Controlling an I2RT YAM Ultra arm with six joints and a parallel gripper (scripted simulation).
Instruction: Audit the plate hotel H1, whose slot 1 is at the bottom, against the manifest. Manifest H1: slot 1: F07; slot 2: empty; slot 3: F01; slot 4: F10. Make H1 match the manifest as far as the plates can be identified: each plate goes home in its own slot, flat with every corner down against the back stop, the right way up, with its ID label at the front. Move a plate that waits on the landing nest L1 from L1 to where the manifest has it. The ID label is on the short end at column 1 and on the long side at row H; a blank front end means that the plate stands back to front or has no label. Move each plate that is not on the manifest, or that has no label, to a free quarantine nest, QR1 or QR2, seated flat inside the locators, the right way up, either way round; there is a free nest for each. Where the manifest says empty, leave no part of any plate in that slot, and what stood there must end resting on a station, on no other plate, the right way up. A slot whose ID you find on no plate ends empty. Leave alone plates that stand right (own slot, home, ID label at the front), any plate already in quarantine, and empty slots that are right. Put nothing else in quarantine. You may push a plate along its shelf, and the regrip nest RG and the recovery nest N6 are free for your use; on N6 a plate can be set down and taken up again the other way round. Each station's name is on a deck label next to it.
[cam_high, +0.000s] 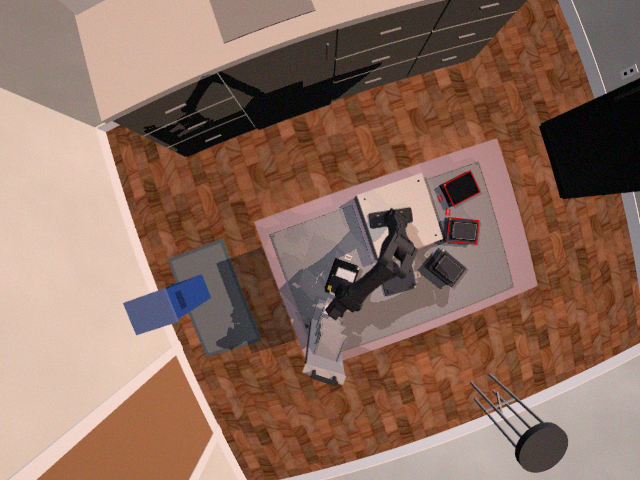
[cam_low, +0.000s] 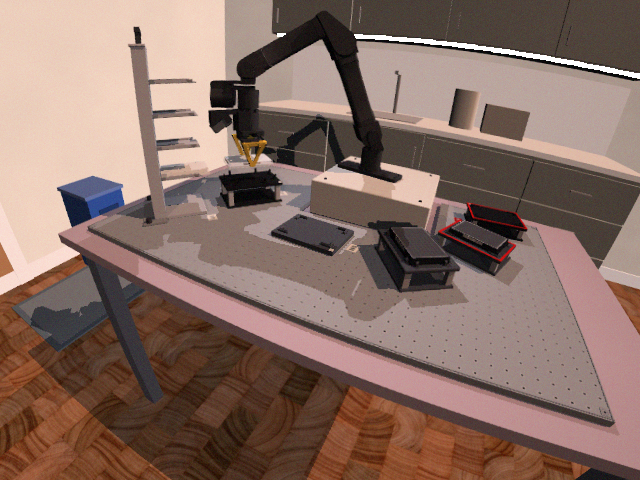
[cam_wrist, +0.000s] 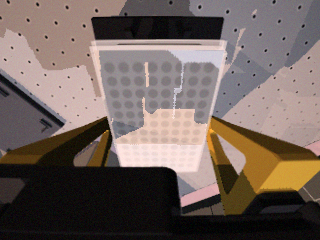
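My gripper is now 50 mm short of the N6 label, 390 mm to the right of it and 120 mm above it. From my hand the other things lie so: L1 deck label (50 mm behind, 450 mm to the left, 120 mm below); then H1 deck label (160 mm ahead, 30 mm to the left, 120 mm below); then tag reading 4 (250 mm ahead, 60 mm to the right, 230 mm above).
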